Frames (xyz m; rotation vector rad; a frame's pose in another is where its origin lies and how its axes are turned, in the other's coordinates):
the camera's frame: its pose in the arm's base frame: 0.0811 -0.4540 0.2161 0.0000 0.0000 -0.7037
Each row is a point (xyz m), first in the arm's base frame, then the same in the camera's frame.
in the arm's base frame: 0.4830 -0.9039 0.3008
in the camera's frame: 0.5975 -0.0830 0.0847
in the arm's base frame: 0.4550 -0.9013 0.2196
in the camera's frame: 0.5745 -0.0991 0.0035
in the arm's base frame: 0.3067 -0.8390 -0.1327
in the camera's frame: 0.4211 -0.1476 -0.3488
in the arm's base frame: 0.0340 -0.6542 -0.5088
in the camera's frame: 0.0936 -0.1831 -0.7249
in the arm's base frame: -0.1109 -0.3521 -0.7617
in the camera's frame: -0.2123 -0.0465 -0.9778
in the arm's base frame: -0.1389 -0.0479 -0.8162
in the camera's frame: -0.4305 0.1673 -1.0323
